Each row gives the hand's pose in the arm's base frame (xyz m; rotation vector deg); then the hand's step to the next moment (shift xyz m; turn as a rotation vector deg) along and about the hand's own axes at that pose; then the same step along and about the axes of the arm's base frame.
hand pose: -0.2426 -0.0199 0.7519 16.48 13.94 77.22
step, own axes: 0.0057 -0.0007 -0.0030 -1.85 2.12 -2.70
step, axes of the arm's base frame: 0.0008 0.0056 -0.0031 -3.24 -1.22 -1.80
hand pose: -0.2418 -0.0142 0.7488 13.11 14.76 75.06
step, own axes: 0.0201 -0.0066 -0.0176 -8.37 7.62 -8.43
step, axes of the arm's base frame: 0.0053 0.0183 -0.0199 -11.64 -6.09 -5.16
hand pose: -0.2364 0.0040 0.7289 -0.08 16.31 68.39
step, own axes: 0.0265 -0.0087 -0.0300 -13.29 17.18 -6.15
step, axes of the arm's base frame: 0.0104 0.0165 -0.0360 -21.55 -6.69 -0.47
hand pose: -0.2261 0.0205 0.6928 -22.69 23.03 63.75
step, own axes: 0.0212 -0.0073 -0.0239 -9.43 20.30 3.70
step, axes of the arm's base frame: 0.0122 0.0017 -0.0304 -21.81 2.41 5.76
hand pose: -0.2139 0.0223 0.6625 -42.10 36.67 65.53
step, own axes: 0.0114 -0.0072 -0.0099 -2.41 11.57 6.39
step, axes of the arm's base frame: 0.0094 -0.0031 -0.0135 -11.23 6.43 3.60
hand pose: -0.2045 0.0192 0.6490 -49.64 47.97 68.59
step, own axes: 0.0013 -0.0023 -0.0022 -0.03 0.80 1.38
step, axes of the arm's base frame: 0.0023 -0.0018 -0.0019 -0.68 1.34 0.53
